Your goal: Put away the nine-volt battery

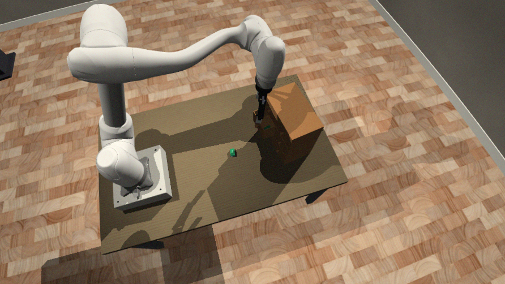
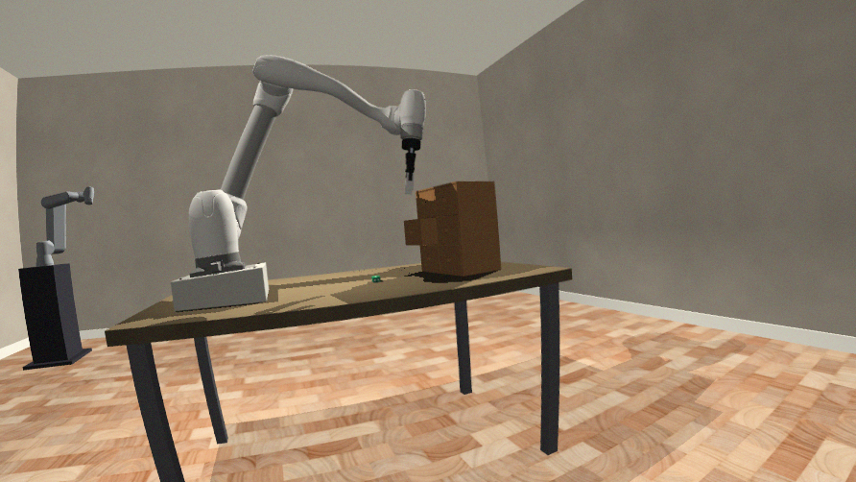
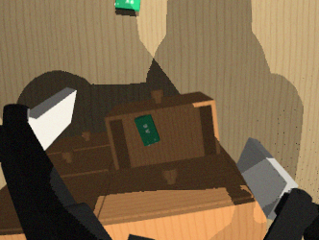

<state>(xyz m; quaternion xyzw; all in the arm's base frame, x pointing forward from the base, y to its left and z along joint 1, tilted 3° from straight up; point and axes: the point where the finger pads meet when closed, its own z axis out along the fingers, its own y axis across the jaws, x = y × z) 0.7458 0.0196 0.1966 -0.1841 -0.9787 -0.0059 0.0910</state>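
My hand is 320 mm above the green nine-volt battery, 180 mm past it and 50 mm to the left of it.
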